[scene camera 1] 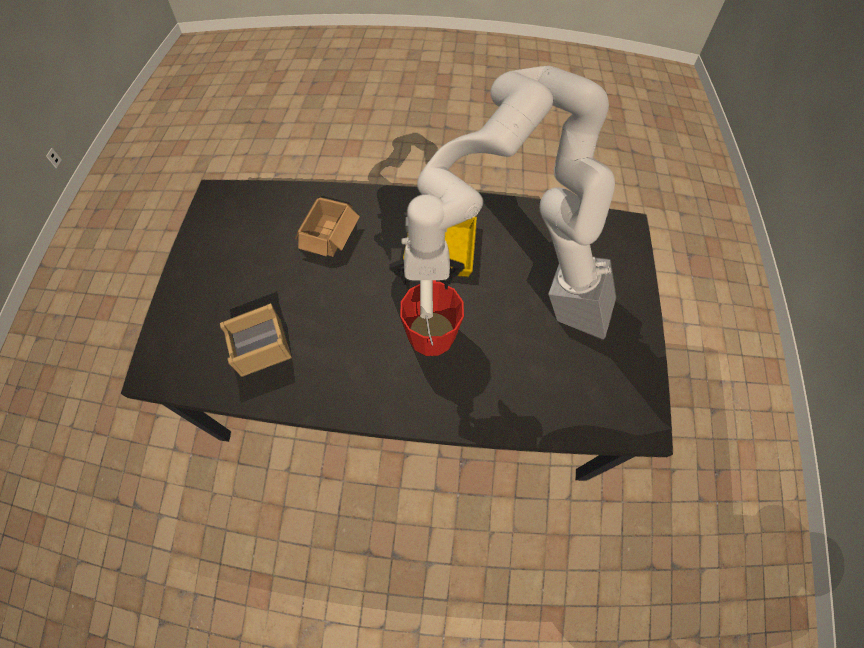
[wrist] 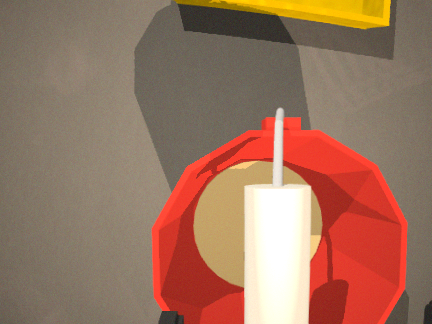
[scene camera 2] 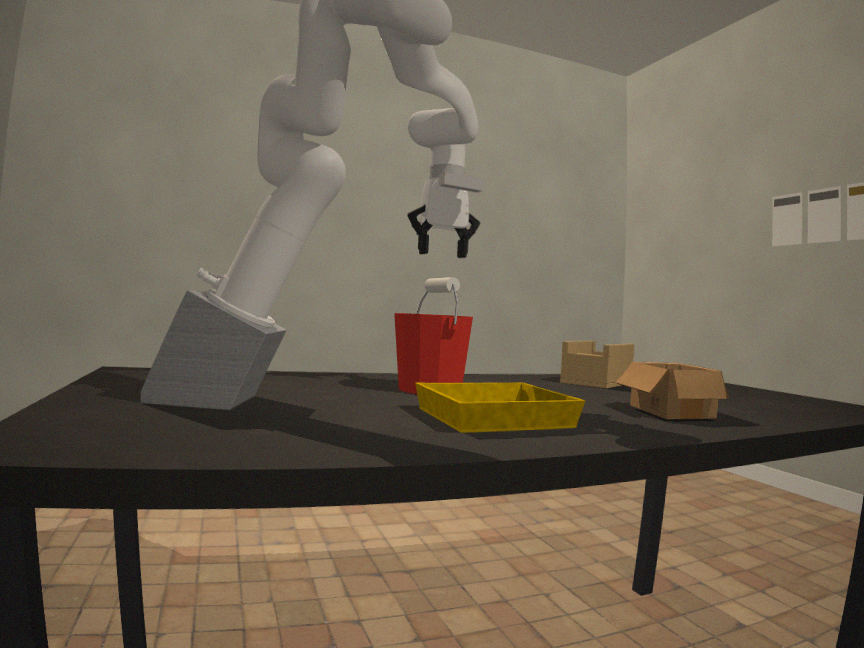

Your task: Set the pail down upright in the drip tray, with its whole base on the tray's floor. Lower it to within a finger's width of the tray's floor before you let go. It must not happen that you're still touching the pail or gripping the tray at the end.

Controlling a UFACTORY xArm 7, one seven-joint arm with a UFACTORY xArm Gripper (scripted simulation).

Observation:
I see my gripper, a yellow drip tray, a red pail and a cardboard box.
My gripper is seen too in scene camera 1.

